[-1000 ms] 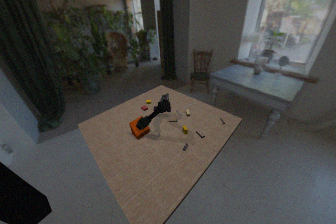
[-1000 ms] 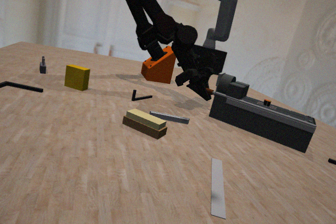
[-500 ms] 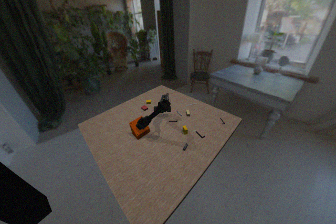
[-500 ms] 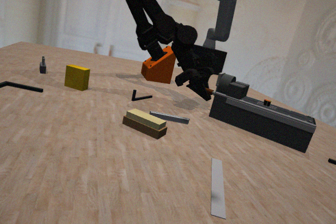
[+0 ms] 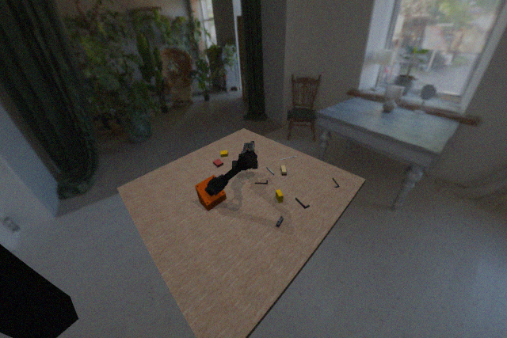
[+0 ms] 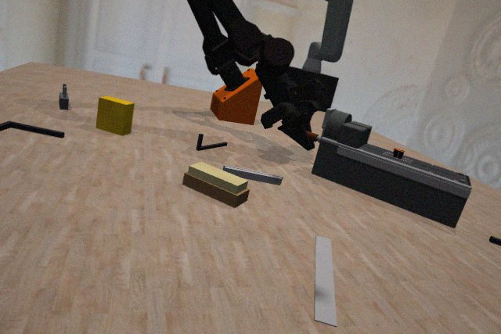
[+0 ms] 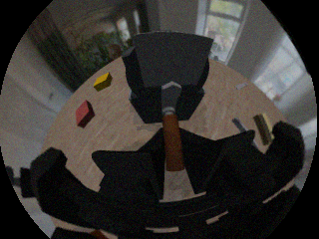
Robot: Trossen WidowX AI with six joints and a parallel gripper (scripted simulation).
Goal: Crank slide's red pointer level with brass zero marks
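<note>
Right now my gripper tip is 2 cm past the brown crank handle, 1 cm to the left of it and 3 cm below it. Round my gripper tip: red pointer 13 cm ahead, 9 cm to the left, 5 cm above; then red block 7 cm behind, 24 cm to the left, 2 cm below; then grey bar 8 cm ahead, 17 cm to the right, 3 cm below.
</note>
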